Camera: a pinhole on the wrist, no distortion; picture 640 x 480 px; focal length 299.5 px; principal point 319.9 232.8 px. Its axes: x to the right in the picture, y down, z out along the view. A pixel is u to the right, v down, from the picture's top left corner.
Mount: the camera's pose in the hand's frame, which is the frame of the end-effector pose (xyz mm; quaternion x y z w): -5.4 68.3 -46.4 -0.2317 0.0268 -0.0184 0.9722
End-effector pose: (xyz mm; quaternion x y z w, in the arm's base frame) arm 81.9 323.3 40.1 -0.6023 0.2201 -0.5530 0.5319
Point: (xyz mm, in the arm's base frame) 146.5 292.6 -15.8
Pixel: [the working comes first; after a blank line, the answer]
In the camera's frame: 22.0 -25.6 80.6

402 138
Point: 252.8 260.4 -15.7
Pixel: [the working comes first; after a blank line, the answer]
In the camera's frame: 74.6 -21.4 178.4

445 197
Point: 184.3 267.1 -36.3
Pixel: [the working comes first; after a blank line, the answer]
In the camera's frame: 43.1 0.6 117.6

430 234
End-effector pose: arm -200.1 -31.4 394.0 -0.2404 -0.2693 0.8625 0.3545
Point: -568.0 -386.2 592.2
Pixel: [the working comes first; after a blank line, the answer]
In the camera's frame: -101.0 -60.5 548.1

265 200
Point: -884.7 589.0 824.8
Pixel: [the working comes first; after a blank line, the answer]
In the camera's frame: 793.0 -595.4 407.1

outside the picture
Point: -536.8 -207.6 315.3
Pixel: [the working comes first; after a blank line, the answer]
In the camera's frame: 82.7 115.6 336.4

393 336
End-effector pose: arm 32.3 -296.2 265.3 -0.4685 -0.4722 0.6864 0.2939
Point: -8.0 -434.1 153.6
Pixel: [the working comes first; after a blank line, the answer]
In the camera's frame: -64.1 20.2 144.1

187 275
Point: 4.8 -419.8 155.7
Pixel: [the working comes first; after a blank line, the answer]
In the camera's frame: -56.7 21.8 126.3

185 285
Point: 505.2 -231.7 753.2
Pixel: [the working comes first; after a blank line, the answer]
In the camera's frame: -260.5 -314.2 -572.5

behind the camera
